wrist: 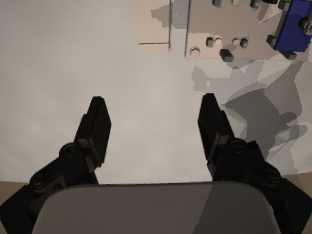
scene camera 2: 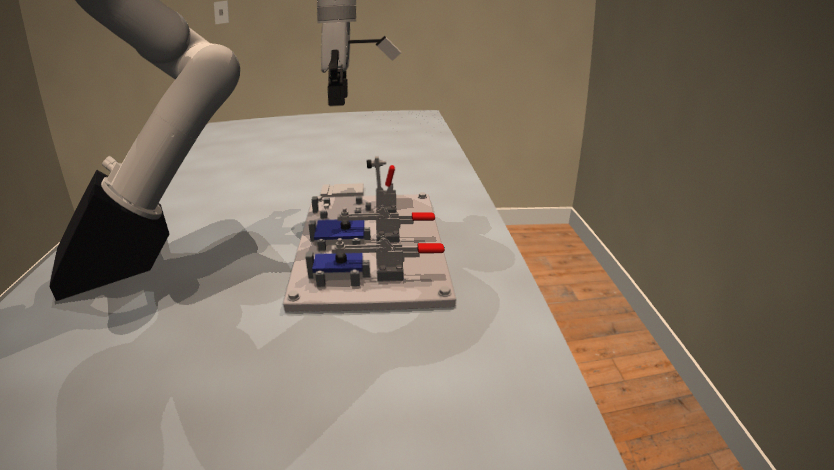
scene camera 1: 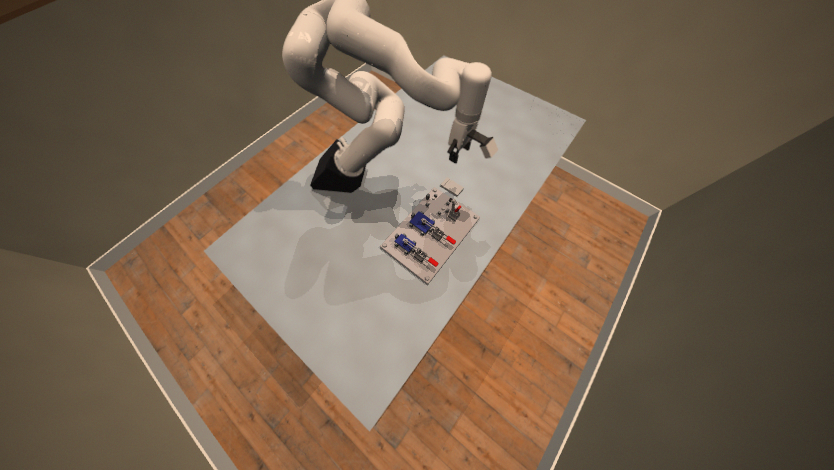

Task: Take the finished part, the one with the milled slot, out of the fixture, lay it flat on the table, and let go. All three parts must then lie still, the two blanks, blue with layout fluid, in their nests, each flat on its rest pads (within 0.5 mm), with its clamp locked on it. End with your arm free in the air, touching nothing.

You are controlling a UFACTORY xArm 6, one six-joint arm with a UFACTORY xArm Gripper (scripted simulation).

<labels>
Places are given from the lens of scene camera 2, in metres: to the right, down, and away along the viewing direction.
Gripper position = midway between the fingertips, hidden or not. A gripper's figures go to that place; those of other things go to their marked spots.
gripper (scene camera 2: 338, 101): -0.16, -0.27, 0.84
fixture plate (scene camera 2: 423, 276): 0.01, 0.06, 0.64
</labels>
